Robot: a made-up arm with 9 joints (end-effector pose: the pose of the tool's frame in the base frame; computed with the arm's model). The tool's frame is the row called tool.
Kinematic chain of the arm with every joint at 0, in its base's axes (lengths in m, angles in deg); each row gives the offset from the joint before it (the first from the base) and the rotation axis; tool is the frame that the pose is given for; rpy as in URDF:
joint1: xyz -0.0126 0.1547 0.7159 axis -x
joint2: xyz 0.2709 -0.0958 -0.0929 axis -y
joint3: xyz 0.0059 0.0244 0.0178 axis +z
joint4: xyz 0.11 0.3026 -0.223 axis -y
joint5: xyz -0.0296 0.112 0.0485 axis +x
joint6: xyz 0.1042 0.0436 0 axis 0.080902 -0.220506 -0.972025
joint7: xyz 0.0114 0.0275 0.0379 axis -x
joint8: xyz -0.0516 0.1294 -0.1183 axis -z
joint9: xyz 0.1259 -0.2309 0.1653 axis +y
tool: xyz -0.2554 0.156 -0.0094 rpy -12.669 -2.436 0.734
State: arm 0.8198 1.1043 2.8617 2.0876 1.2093 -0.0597 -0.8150 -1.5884 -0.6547
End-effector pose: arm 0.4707 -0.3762 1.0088 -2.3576 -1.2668 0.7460
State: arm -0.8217 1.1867 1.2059 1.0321 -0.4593 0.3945 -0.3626 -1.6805 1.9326
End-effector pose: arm -0.1241 0.8489 0.2558 -1.3894 -0.8235 -0.6322
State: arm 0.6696 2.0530 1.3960 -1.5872 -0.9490 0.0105 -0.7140 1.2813 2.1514
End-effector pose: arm 0.6267 0.3051 0.2505 -0.1845 -0.1172 -1.4866
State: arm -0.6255 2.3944 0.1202 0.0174 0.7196 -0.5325 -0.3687 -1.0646 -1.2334
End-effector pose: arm 0.2831 0.6674 1.0535 0.1957 1.9758 -1.4119
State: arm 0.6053 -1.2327 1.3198 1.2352 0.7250 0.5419 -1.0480 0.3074 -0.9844
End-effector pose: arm 0.0435 0.4251 1.0849 1.3943 0.4054 -1.4910
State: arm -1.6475 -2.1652 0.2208 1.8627 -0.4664 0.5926 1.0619 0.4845 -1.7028
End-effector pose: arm 0.1299 0.1224 0.9189 -0.5106 -1.0207 -0.5315
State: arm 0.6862 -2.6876 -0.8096 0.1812 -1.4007 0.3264 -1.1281 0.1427 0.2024
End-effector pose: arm -0.2106 0.3515 0.4685 -1.7557 2.3999 -0.4214
